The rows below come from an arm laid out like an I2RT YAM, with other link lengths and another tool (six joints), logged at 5 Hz.
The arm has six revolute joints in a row. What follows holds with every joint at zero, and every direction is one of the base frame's. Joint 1 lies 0.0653 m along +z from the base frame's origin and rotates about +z. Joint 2 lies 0.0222 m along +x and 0.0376 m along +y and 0.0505 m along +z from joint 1 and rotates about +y. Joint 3 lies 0.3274 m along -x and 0.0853 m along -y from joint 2 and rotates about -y. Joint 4 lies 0.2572 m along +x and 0.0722 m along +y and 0.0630 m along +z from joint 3 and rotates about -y. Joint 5 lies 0.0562 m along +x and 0.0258 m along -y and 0.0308 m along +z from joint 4 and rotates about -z. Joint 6 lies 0.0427 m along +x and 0.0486 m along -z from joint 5 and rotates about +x. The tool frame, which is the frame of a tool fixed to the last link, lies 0.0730 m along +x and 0.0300 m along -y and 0.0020 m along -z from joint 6; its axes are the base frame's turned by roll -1.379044, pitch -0.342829 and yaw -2.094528 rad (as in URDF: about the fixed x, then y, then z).
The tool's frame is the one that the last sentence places.
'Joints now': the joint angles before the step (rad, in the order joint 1, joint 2, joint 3, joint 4, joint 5, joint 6). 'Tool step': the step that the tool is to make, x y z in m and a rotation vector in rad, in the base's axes. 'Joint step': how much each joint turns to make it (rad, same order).
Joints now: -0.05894, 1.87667, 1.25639, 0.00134, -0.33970, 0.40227
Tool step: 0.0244, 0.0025, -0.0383, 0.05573, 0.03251, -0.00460
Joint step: -0.00001, 0.12238, 0.03541, 0.06827, -0.02786, 0.04920
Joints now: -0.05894, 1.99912, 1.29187, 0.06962, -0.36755, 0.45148
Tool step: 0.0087, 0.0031, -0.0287, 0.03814, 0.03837, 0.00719
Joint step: 0.00006, 0.07267, 0.01128, 0.03051, -0.02743, 0.02597
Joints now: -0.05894, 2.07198, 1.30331, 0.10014, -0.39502, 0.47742
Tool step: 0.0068, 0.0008, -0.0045, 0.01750, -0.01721, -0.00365
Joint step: -0.00010, 0.02194, 0.00660, 0.03858, -0.00848, 0.01824
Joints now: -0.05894, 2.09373, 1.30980, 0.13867, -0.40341, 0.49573
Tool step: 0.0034, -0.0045, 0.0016, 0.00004, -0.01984, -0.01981
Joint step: -0.00607, 0.00277, 0.00073, 0.02570, 0.01033, 0.00993
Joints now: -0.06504, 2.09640, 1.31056, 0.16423, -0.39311, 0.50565
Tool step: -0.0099, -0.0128, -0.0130, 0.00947, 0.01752, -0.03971
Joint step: -0.02438, -0.00108, -0.05220, 0.03931, 0.00766, 0.01681
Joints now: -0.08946, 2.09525, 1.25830, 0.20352, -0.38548, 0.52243
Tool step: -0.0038, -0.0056, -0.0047, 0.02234, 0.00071, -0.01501
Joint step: -0.01485, 0.00006, -0.02332, 0.02795, -0.01295, 0.01947
